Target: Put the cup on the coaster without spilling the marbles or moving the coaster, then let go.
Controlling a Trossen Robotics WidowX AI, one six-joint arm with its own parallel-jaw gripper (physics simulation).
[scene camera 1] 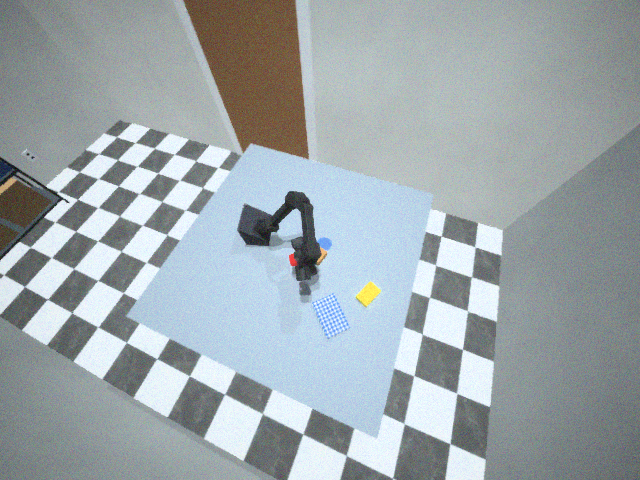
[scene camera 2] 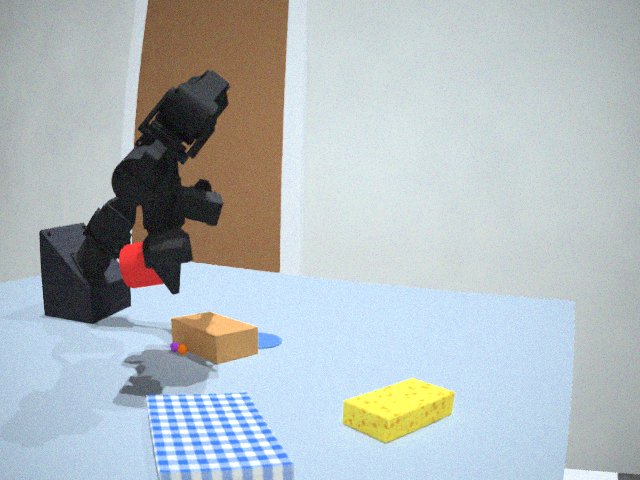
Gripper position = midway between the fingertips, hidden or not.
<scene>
I see my gripper point(scene camera 2: 174, 281), a brown block point(scene camera 2: 219, 339) and a blue-and-white checked cloth point(scene camera 2: 206, 429).
The blue-and-white checked cloth shows as well in scene camera 1 point(scene camera 1: 331, 317).
</scene>
